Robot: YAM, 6 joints.
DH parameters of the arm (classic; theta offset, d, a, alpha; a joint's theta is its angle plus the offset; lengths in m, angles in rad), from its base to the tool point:
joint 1: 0 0.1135 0.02 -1.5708
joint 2: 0 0 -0.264 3.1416
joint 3: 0.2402 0 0.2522 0
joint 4: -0.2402 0 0.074 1.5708
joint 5: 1.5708 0 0 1.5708
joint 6: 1.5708 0.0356 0 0
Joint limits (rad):
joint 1: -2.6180..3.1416
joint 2: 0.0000..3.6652
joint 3: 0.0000..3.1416
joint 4: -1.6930..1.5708
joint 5: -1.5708..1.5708
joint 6: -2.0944..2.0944
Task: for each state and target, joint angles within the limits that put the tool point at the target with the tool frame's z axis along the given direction. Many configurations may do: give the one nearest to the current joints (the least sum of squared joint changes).
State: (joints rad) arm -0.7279 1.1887 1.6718 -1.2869 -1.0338 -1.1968
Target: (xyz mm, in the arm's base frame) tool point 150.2 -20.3 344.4 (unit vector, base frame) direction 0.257 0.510 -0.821
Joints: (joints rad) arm -0.2662 1.1121 1.2655 -1.5864 -0.5939 -1.1968
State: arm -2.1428 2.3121 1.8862 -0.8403 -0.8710 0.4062
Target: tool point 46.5 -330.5 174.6 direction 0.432 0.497 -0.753
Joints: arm -1.4816 2.0795 1.5190 -1.5554 -0.4943 0.4062
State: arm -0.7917 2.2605 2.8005 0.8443 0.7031 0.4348
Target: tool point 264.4 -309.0 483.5 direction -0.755 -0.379 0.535
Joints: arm -0.7926 2.6583 3.1143 1.5673 0.9337 0.4348
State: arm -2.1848 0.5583 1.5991 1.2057 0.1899 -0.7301
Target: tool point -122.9 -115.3 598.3 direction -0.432 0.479 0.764
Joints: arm -2.2530 1.3492 1.6353 1.4142 0.6911 -0.7301
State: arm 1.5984 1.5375 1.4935 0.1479 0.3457 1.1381
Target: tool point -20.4 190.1 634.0 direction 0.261 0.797 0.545
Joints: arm 1.7524 1.3159 2.0021 -0.0493 0.4121 1.1381
